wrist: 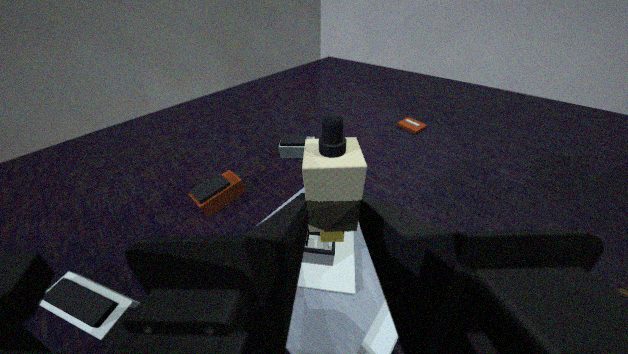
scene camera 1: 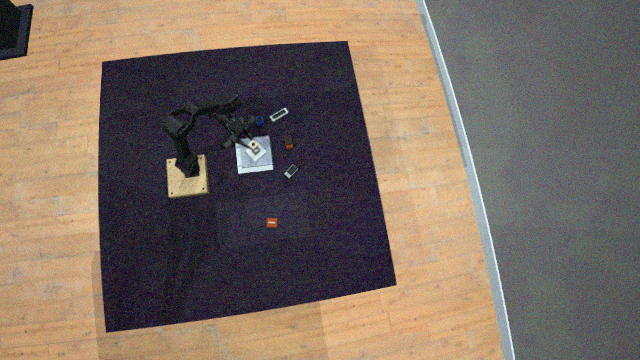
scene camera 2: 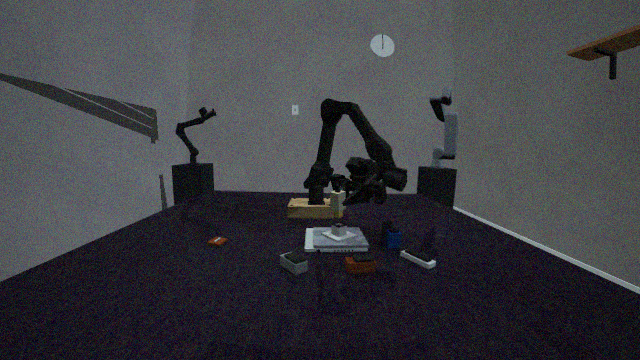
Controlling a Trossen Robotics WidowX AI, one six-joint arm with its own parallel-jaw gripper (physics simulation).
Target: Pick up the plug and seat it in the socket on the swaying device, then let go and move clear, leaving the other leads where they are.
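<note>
The plug is a cream block (scene camera 1: 253, 144) (scene camera 2: 337, 201) (wrist: 334, 182) with a black stub on top and a yellow tip below. My gripper (scene camera 1: 250, 145) (scene camera 2: 343, 199) (wrist: 332, 198) is shut on it and holds it upright. The device is a flat grey-white box (scene camera 1: 242, 162) (scene camera 2: 336, 244) (wrist: 325, 325) with a paler plate on top. The socket (scene camera 1: 256, 150) (scene camera 2: 339, 230) (wrist: 320, 244) is a small raised grey housing on that plate. The plug is above the socket, with a gap between them in scene camera 2. In the wrist view the yellow tip overlaps the socket's far right edge.
A grey-white piece (scene camera 1: 291, 171) (scene camera 2: 294, 263), an orange piece (scene camera 1: 288, 142) (scene camera 2: 360, 265) (wrist: 217, 192), a white strip (scene camera 1: 272, 119) (scene camera 2: 418, 259) (wrist: 107, 327) and a blue piece (scene camera 1: 259, 120) (scene camera 2: 394, 240) lie around the device. An orange tile (scene camera 1: 271, 223) (scene camera 2: 218, 241) (wrist: 411, 125) lies farther off.
</note>
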